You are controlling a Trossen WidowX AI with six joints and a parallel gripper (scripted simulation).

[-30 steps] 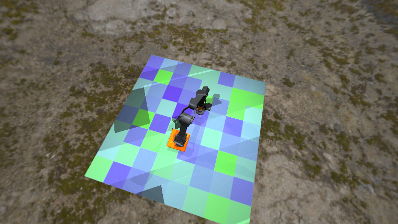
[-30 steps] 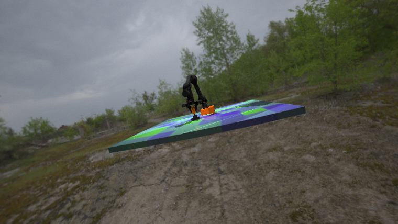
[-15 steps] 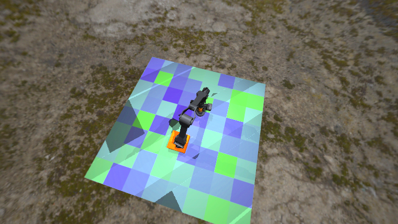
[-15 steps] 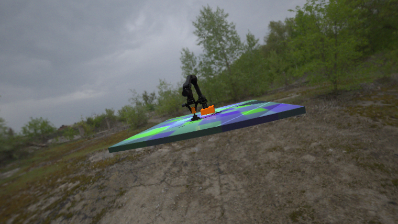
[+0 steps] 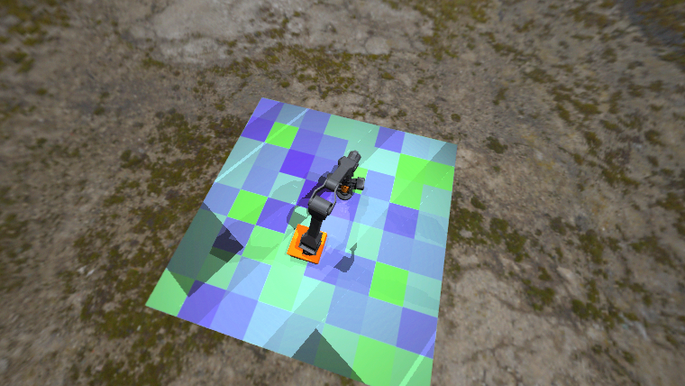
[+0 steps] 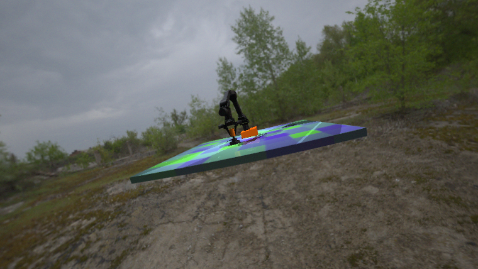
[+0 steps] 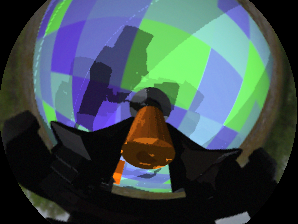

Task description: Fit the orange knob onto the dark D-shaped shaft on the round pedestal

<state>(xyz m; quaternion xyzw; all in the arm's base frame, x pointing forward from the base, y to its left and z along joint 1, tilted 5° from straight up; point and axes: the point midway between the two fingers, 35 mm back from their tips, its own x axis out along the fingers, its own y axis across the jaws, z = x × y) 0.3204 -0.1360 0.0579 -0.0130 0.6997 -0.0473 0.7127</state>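
Right now the orange knob is 20 mm above my gripper tip. The rest, counted from my gripper tip: round pedestal (40 mm below).
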